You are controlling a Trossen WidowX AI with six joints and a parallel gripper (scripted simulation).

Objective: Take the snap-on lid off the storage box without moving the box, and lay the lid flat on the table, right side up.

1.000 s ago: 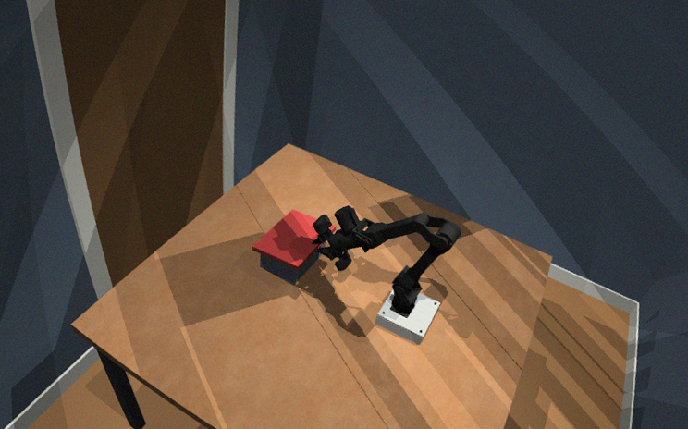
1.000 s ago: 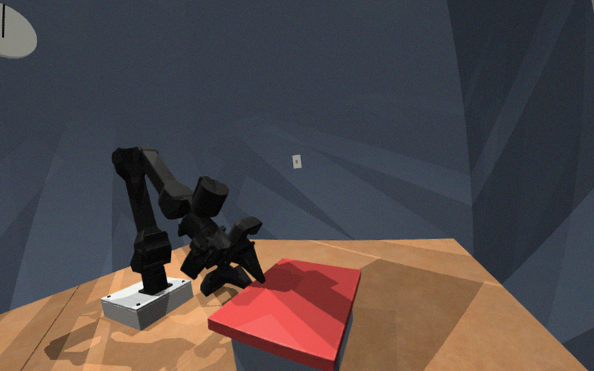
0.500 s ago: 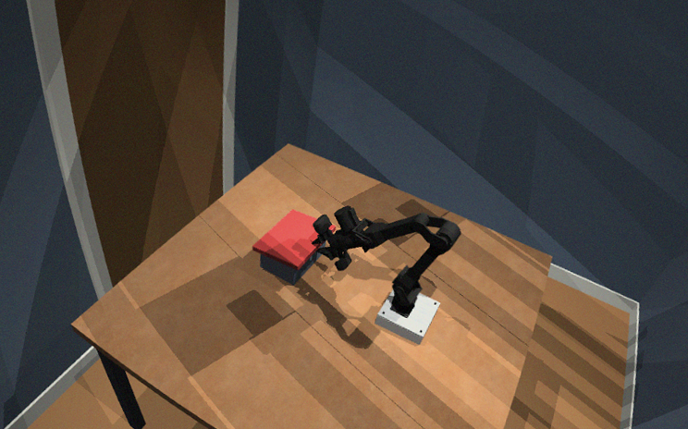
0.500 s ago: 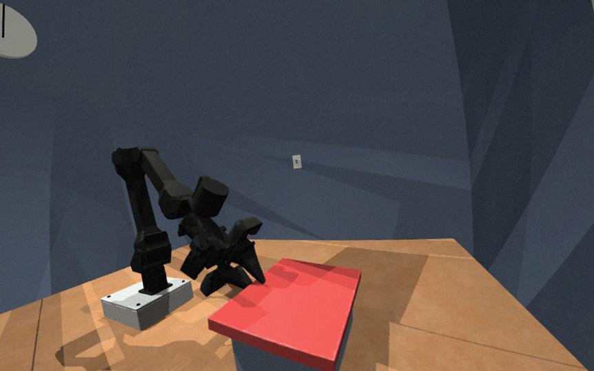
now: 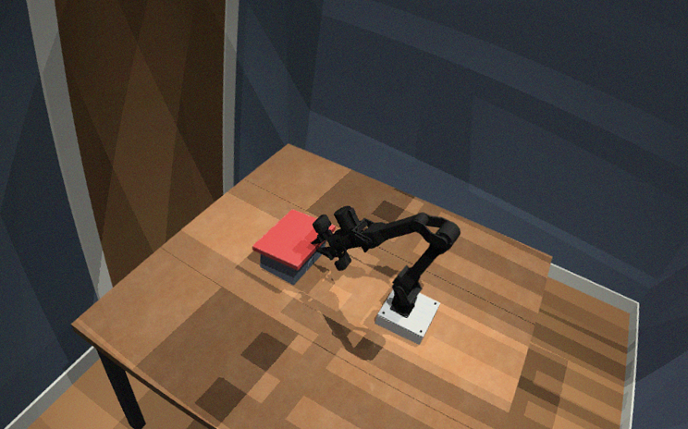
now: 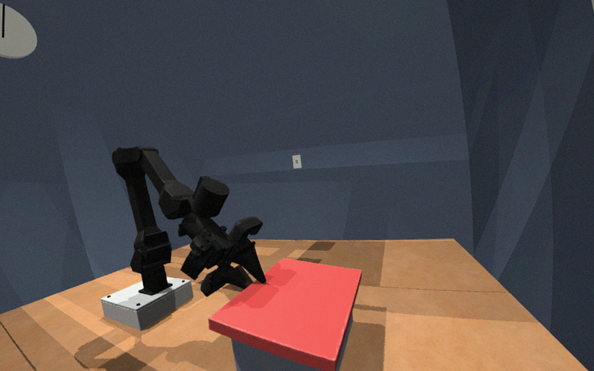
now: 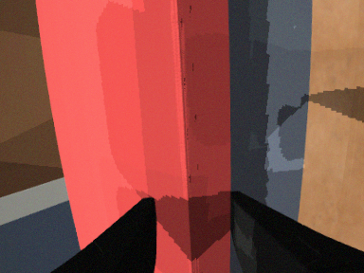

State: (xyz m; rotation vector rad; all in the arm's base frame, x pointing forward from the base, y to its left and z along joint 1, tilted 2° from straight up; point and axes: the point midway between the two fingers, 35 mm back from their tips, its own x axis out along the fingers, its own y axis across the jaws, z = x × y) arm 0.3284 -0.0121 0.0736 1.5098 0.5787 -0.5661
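My gripper tip is now 8 cm short of the red lid. The rest, counted from my gripper tip: grey-blue storage box 8 cm ahead, 6 cm below.
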